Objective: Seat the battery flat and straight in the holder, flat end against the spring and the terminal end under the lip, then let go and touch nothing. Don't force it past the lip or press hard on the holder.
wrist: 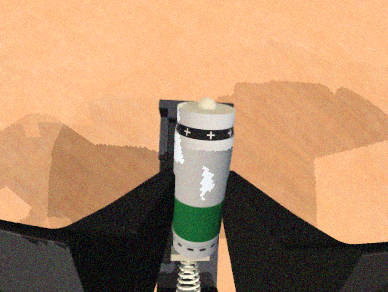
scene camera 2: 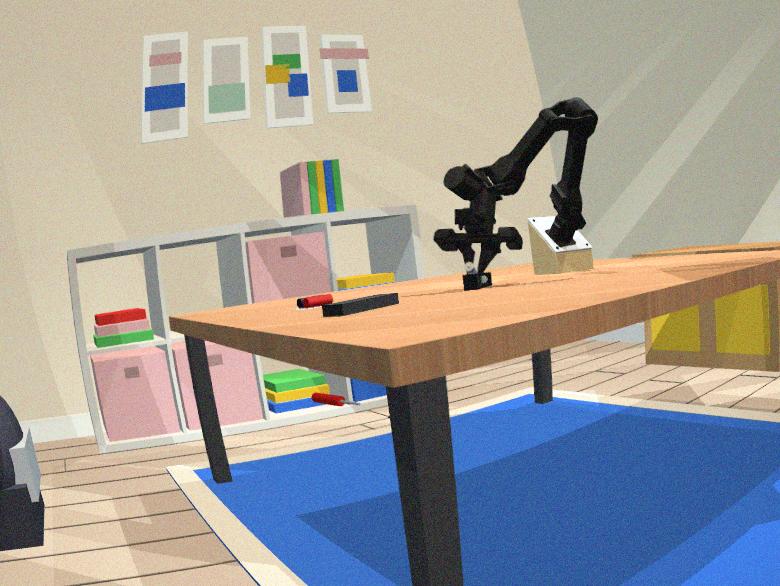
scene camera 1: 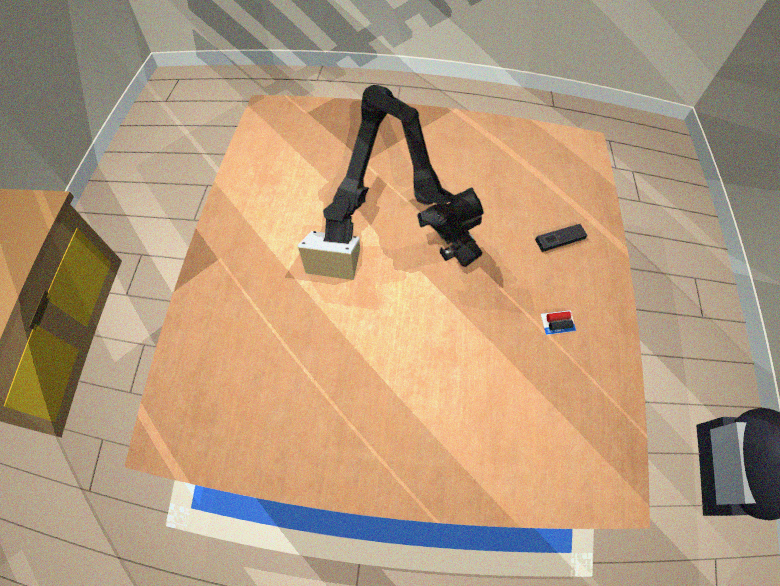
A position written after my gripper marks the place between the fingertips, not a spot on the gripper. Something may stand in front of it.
Observation:
My gripper (scene camera 2: 473, 276) holds a battery (wrist: 204, 135). I also see a black remote-like bar (scene camera 2: 348, 307).
My gripper is seen too in the wrist view (wrist: 199, 178) and in scene camera 1 (scene camera 1: 463, 243). The black remote-like bar also shows in scene camera 1 (scene camera 1: 557, 238).

